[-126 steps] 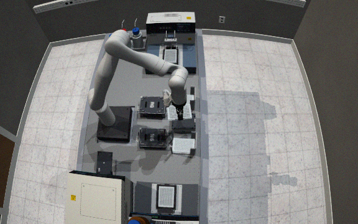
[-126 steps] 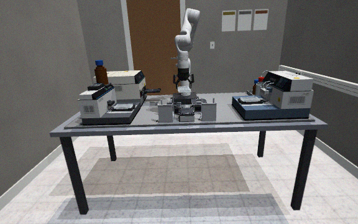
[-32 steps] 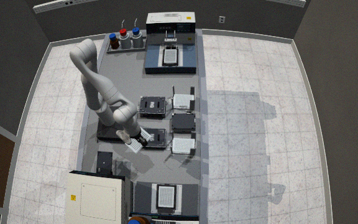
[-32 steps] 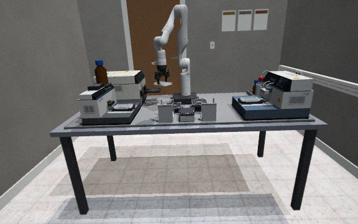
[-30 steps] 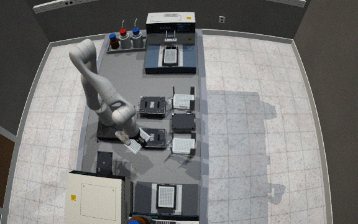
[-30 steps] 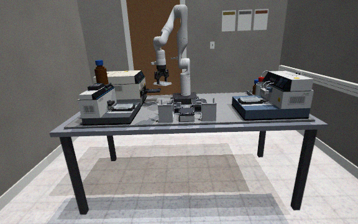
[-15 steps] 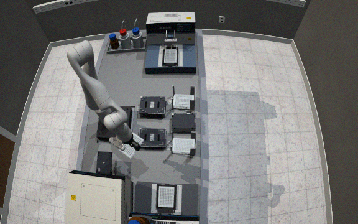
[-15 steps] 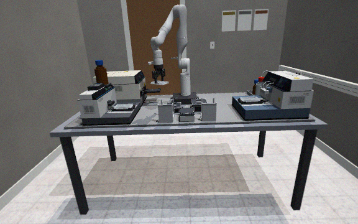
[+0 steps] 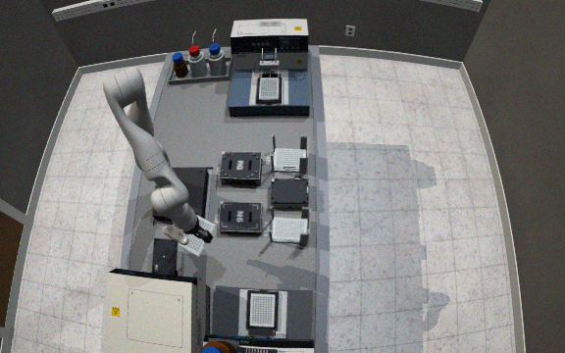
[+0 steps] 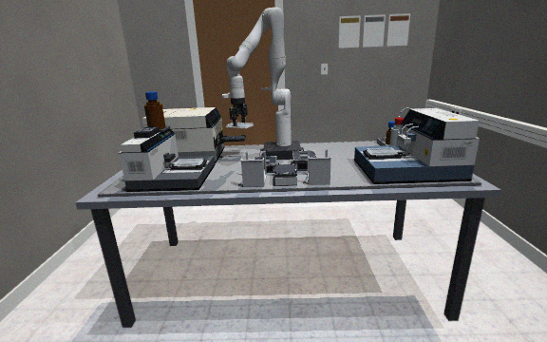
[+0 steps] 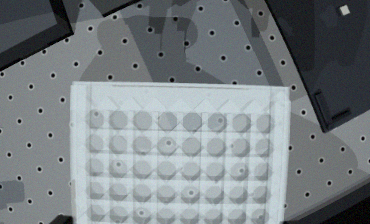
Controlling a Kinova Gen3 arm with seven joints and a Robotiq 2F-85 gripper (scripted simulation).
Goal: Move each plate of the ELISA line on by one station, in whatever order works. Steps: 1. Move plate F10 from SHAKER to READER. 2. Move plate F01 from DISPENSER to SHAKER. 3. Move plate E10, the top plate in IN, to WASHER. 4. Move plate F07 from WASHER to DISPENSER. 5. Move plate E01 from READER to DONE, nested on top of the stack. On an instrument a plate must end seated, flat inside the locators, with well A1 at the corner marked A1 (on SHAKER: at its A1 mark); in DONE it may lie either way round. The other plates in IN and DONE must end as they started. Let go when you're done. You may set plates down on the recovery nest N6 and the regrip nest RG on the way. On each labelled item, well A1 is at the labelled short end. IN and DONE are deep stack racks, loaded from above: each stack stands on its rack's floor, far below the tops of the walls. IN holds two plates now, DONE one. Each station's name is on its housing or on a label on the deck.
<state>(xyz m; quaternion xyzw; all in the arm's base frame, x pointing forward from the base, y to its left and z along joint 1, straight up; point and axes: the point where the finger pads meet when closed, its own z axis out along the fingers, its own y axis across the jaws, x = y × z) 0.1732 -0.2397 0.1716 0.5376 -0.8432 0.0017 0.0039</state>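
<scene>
The dark pull-out tray lies 160 mm behind my hand, 120 mm below it and 60 mm to the right of it. From my hand the other things lie so: washer nest: 710 mm to the left, 210 mm ahead, 130 mm below; then regrip nest: 340 mm to the left, 160 mm below, 110 mm ahead.
</scene>
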